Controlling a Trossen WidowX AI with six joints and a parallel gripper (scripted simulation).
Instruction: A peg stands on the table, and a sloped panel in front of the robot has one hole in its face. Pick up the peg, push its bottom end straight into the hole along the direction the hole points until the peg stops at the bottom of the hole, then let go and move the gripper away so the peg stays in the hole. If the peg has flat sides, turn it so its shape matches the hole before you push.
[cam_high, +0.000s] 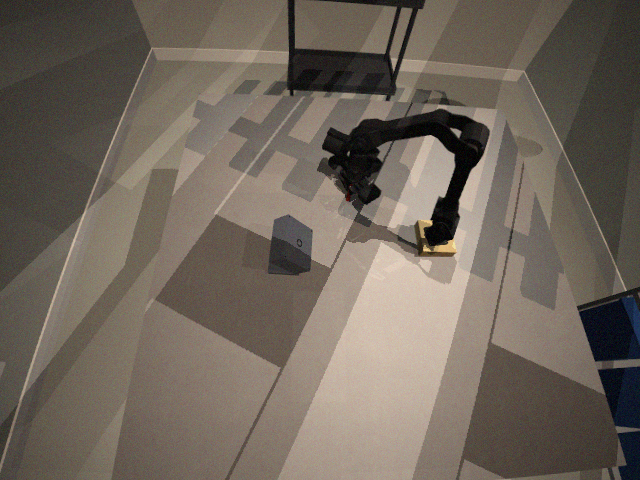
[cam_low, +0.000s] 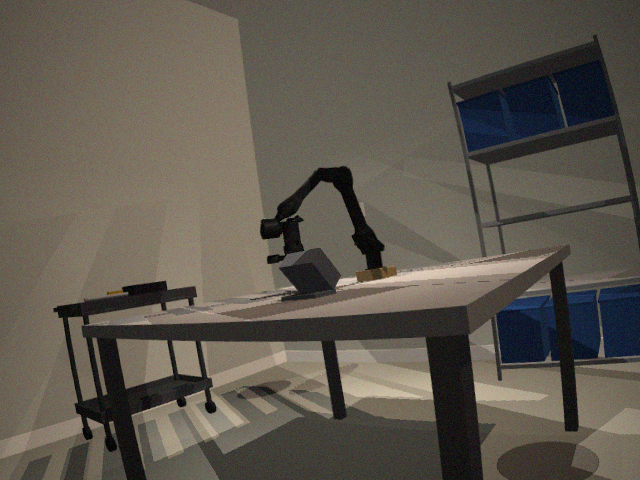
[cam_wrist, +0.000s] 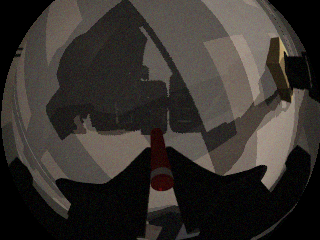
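The grey-blue panel block is 21 cm ahead of my gripper tip, 18 cm to the left of it and 3 cm above it. The rest, counted from my gripper tip: red peg: 2 cm above.
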